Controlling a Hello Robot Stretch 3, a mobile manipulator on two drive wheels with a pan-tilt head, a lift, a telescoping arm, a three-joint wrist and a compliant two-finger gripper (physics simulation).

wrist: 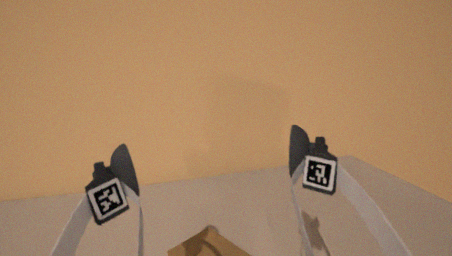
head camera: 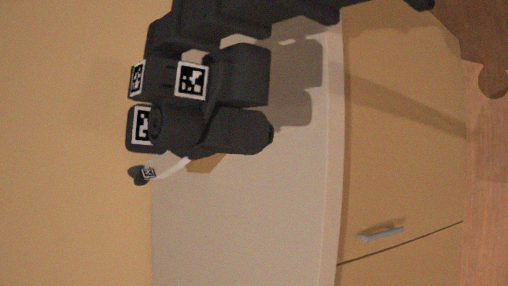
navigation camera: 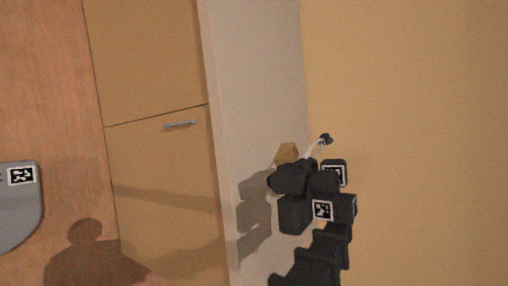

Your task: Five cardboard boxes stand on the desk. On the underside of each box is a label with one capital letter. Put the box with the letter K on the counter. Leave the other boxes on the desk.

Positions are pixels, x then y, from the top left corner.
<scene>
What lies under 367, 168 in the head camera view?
A counter.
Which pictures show my gripper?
The wrist view, the head camera view and the navigation camera view: all of them.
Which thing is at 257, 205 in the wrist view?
A counter.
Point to my gripper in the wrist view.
212, 152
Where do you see a counter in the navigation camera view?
At 195, 107
</scene>
